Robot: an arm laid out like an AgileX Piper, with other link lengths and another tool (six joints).
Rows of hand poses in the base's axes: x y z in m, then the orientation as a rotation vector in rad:
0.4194 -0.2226 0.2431 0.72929 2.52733 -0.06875
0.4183 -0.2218 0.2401 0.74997 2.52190 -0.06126
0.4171 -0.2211 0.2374 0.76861 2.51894 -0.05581
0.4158 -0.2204 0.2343 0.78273 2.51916 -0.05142
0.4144 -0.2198 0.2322 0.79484 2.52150 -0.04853
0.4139 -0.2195 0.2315 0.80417 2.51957 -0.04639
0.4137 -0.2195 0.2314 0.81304 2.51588 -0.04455
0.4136 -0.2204 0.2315 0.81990 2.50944 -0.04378
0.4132 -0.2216 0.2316 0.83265 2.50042 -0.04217
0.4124 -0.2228 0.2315 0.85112 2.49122 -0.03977
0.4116 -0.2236 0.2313 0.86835 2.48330 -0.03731
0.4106 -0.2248 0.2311 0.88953 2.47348 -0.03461
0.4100 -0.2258 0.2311 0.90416 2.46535 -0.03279
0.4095 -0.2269 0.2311 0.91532 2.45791 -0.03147
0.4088 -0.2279 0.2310 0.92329 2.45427 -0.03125
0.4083 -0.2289 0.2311 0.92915 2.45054 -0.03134
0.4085 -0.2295 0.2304 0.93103 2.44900 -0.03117
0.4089 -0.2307 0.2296 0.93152 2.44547 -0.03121
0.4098 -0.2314 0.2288 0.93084 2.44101 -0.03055
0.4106 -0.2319 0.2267 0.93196 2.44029 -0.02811
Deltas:
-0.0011 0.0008 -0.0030 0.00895 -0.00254 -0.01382
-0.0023 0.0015 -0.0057 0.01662 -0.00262 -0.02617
-0.0036 0.0022 -0.0088 0.02318 -0.00035 -0.03501
-0.0050 0.0028 -0.0109 0.02871 0.00384 -0.04235
-0.0055 0.0031 -0.0116 0.03207 0.00363 -0.04870
-0.0057 0.0031 -0.0117 0.03472 0.00176 -0.05512
-0.0058 0.0022 -0.0116 0.03552 -0.00286 -0.06090
-0.0062 0.0010 -0.0115 0.03782 -0.00870 -0.07106
-0.0070 -0.0002 -0.0116 0.04210 -0.01347 -0.08505
-0.0078 -0.0010 -0.0118 0.04643 -0.01723 -0.09795
-0.0088 -0.0022 -0.0120 0.05157 -0.02173 -0.11391
-0.0094 -0.0032 -0.0120 0.05482 -0.02598 -0.12523
-0.0099 -0.0043 -0.0120 0.05701 -0.03030 -0.13415
-0.0106 -0.0053 -0.0121 0.05845 -0.03166 -0.14032
-0.0111 -0.0063 -0.0120 0.05912 -0.03357 -0.14512
-0.0109 -0.0069 -0.0127 0.05939 -0.03453 -0.14670
-0.0105 -0.0081 -0.0135 0.05874 -0.03766 -0.14779
-0.0096 -0.0088 -0.0143 0.05805 -0.04209 -0.14816
-0.0088 -0.0093 -0.0164 0.05986 -0.04297 -0.14862

